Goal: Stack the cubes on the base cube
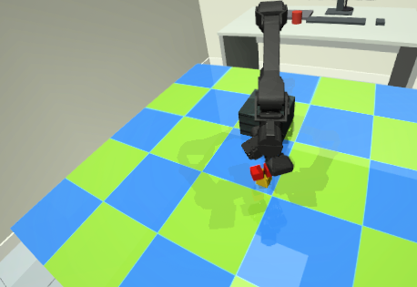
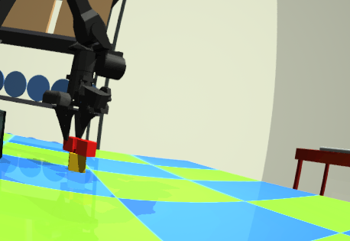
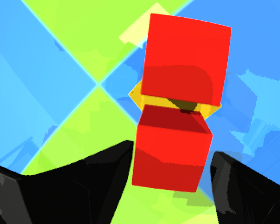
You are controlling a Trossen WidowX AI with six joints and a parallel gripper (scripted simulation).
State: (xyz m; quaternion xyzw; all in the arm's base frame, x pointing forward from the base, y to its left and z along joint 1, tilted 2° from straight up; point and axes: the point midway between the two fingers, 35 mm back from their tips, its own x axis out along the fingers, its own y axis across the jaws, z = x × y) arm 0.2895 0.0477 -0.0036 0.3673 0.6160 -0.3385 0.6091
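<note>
The yellow base cube is 4 cm below my gripper tip, 2 cm to the right of it and 1 cm ahead of it.
</note>
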